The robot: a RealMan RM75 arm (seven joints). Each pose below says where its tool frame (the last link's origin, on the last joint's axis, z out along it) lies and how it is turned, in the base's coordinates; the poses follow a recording.
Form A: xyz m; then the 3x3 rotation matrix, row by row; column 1 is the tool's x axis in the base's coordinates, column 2 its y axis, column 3 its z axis. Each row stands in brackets.
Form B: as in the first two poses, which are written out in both.
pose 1, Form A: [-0.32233, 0.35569, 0.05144], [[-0.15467, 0.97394, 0.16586], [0.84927, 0.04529, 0.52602], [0.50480, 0.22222, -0.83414]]
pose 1, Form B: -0.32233, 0.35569, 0.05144, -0.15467, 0.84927, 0.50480, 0.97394, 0.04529, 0.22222
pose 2, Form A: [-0.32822, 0.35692, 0.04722], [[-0.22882, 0.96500, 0.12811], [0.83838, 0.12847, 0.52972], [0.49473, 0.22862, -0.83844]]
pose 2, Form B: -0.32822, 0.35692, 0.04722, -0.22882, 0.83838, 0.49473, 0.96500, 0.12847, 0.22862
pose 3, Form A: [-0.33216, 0.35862, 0.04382], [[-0.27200, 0.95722, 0.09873], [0.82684, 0.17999, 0.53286], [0.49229, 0.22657, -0.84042]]
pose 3, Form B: -0.33216, 0.35862, 0.04382, -0.27200, 0.82684, 0.49229, 0.95722, 0.17999, 0.22657
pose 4, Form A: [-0.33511, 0.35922, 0.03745], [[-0.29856, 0.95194, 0.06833], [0.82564, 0.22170, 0.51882], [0.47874, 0.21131, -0.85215]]
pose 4, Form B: -0.33511, 0.35922, 0.03745, -0.29856, 0.82564, 0.47874, 0.95194, 0.22170, 0.21131
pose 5, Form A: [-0.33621, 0.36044, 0.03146], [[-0.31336, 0.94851, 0.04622], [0.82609, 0.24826, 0.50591], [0.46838, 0.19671, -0.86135]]
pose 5, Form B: -0.33621, 0.36044, 0.03146, -0.31336, 0.82609, 0.46838, 0.94851, 0.24826, 0.19671
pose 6, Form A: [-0.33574, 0.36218, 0.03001], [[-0.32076, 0.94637, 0.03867], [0.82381, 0.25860, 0.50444], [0.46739, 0.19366, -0.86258]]
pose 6, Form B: -0.33574, 0.36218, 0.03001, -0.32076, 0.82381, 0.46739, 0.94637, 0.25860, 0.19366
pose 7, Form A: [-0.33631, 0.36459, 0.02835], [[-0.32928, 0.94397, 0.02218], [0.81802, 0.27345, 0.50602], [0.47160, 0.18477, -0.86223]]
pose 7, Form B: -0.33631, 0.36459, 0.02835, -0.32928, 0.81802, 0.47160, 0.94397, 0.27345, 0.18477
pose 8, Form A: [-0.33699, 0.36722, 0.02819], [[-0.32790, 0.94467, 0.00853], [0.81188, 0.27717, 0.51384], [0.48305, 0.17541, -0.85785]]
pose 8, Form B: -0.33699, 0.36722, 0.02819, -0.32790, 0.81188, 0.48305, 0.94467, 0.27717, 0.17541
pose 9, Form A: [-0.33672, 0.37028, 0.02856], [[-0.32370, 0.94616, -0.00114], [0.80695, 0.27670, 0.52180], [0.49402, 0.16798, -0.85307]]
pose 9, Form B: -0.33672, 0.37028, 0.02856, -0.32370, 0.80695, 0.49402, 0.94616, 0.27670, 0.16798
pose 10, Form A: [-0.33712, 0.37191, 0.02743], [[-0.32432, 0.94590, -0.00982], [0.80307, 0.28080, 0.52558], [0.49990, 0.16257, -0.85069]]
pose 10, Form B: -0.33712, 0.37191, 0.02743, -0.32432, 0.80307, 0.49990, 0.94590, 0.28080, 0.16257
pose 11, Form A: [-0.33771, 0.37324, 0.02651], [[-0.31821, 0.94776, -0.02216], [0.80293, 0.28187, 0.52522], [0.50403, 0.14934, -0.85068]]
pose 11, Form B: -0.33771, 0.37324, 0.02651, -0.31821, 0.80293, 0.50403, 0.94776, 0.28187, 0.14934
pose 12, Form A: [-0.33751, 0.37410, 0.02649], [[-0.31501, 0.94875, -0.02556], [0.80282, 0.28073, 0.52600], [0.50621, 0.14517, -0.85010]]
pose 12, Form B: -0.33751, 0.37410, 0.02649, -0.31501, 0.80282, 0.50621, 0.94875, 0.28073, 0.14517
